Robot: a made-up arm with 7 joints. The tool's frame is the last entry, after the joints.
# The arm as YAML. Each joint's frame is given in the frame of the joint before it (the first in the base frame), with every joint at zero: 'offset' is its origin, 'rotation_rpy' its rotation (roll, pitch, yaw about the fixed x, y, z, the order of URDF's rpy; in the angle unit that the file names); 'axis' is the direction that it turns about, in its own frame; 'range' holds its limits. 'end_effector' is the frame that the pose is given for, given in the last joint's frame.
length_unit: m
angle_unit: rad
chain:
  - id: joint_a
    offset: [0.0, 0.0, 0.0]
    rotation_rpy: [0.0, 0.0, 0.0]
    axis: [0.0, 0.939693, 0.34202]
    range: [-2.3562, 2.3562]
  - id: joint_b
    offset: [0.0, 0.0, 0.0]
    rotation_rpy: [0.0, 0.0, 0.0]
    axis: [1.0, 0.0, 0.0]
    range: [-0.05, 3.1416]
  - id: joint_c
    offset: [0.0, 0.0, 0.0]
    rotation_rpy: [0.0, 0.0, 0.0]
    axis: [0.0, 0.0, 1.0]
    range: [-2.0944, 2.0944]
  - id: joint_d
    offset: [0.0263, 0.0, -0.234]
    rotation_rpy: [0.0, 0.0, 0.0]
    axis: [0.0, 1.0, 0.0]
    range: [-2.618, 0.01]
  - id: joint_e
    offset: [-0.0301, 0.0, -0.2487]
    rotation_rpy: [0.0, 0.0, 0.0]
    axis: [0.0, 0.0, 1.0]
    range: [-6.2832, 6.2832]
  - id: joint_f
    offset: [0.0, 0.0, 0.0]
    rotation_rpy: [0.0, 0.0, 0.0]
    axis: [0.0, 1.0, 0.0]
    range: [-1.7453, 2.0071]
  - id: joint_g
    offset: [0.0, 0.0, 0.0]
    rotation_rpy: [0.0, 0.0, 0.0]
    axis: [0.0, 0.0, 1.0]
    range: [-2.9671, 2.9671]
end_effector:
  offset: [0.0, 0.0, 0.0]
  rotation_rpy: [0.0, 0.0, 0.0]
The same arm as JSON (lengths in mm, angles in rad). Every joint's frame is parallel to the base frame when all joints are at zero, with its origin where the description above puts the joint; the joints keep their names.
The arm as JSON. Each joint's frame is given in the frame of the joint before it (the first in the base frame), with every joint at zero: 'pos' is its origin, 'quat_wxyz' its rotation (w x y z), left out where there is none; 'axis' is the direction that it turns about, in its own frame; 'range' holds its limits. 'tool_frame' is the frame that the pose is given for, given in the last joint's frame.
{"length_unit": "mm", "angle_unit": "rad", "joints": [
  {"joint": "joint_a", "pos": [0.0, 0.0, 0.0], "axis": [0.0, 0.9397, 0.342], "range": [-2.3562, 2.3562]},
  {"joint": "joint_b", "pos": [0.0, 0.0, 0.0], "axis": [1.0, 0.0, 0.0], "range": [-0.05, 3.1416]},
  {"joint": "joint_c", "pos": [0.0, 0.0, 0.0], "axis": [0.0, 0.0, 1.0], "range": [-2.0944, 2.0944]},
  {"joint": "joint_d", "pos": [26.3, 0.0, -234.0], "axis": [0.0, 1.0, 0.0], "range": [-2.618, 0.01]},
  {"joint": "joint_e", "pos": [-30.1, 0.0, -248.7], "axis": [0.0, 0.0, 1.0], "range": [-6.2832, 6.2832]},
  {"joint": "joint_f", "pos": [0.0, 0.0, 0.0], "axis": [0.0, 1.0, 0.0], "range": [-1.7453, 2.0071]},
  {"joint": "joint_g", "pos": [0.0, 0.0, 0.0], "axis": [0.0, 0.0, 1.0], "range": [-2.9671, 2.9671]}
], "tool_frame": {"pos": [0.0, 0.0, 0.0]}}

